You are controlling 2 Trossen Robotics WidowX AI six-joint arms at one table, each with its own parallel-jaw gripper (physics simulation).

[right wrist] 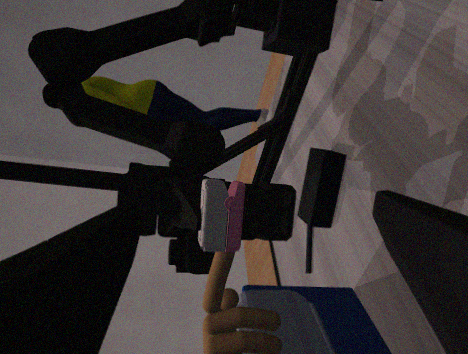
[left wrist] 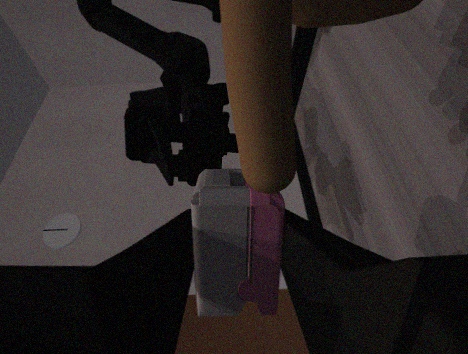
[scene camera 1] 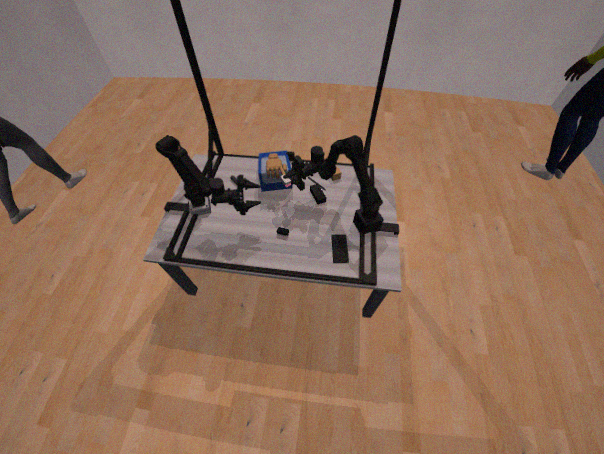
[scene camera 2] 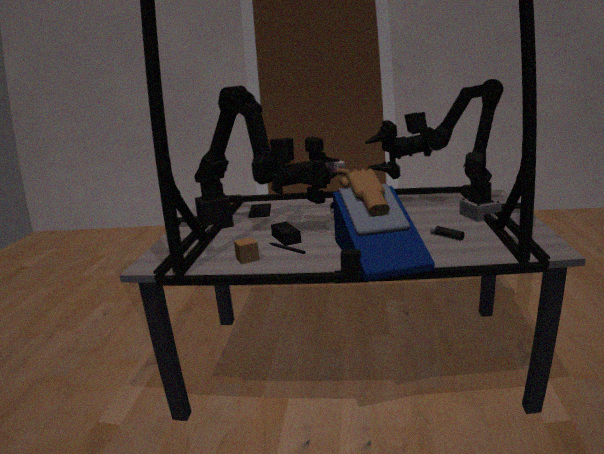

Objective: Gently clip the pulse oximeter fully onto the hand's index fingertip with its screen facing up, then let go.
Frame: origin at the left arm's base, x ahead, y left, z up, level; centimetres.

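Seen in the pictures: left gripper, fingertip midpoint: (right wrist: pixel 221 224) (left wrist: pixel 235 218) (scene camera 1: pixel 283 180) (scene camera 2: pixel 339 166); right gripper, fingertip midpoint: (right wrist: pixel 257 208) (scene camera 1: pixel 261 194) (scene camera 2: pixel 366 155); left arm's base at its link origin: (right wrist: pixel 272 16) (scene camera 1: pixel 369 214) (scene camera 2: pixel 212 197); right arm's base at its link origin: (scene camera 1: pixel 198 202) (scene camera 2: pixel 480 201).
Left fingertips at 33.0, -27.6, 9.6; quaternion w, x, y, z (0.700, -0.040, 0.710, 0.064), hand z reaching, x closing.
Offsets run from my left fingertips to a thing's middle, as dx, dy, dz.
The pulse oximeter {-0.8, +0.6, +0.0} (scene camera 1: pixel 286 182) (scene camera 2: pixel 338 164) (left wrist: pixel 225 245) (right wrist: pixel 214 215) has a white half above and a pink half on the table side; its screen cannot be made out. My left gripper (scene camera 1: pixel 290 179) (scene camera 2: pixel 335 169) (left wrist: pixel 235 218) is shut on it from both sides. The tan hand (scene camera 1: pixel 273 165) (scene camera 2: pixel 367 187) (right wrist: pixel 215 325) points its index finger (left wrist: pixel 262 110) at the oximeter's open end. The fingertip overlaps the pink half's edge in the left wrist view; how deep it sits cannot be told. My right gripper (scene camera 1: pixel 259 194) (scene camera 2: pixel 370 155) is open and empty, a little apart from the oximeter.
The hand rests on a grey pad on a blue wedge (scene camera 1: pixel 263 176) (scene camera 2: pixel 390 250) (right wrist: pixel 355 315). Near it are a black box {-18.2, +0.4, -17.3} (scene camera 1: pixel 317 194) (scene camera 2: pixel 286 233) (right wrist: pixel 322 190), a pen {-21.4, -7.6, -18.6} (scene camera 2: pixel 288 248), a wooden cube {-32.9, -9.1, -16.6} (scene camera 1: pixel 336 174) (scene camera 2: pixel 247 250) and a dark cylinder {+20.4, -25.3, -17.8} (scene camera 2: pixel 450 233). A small black block {+7.3, +16.3, -17.5} (scene camera 1: pixel 283 231) lies farther off.
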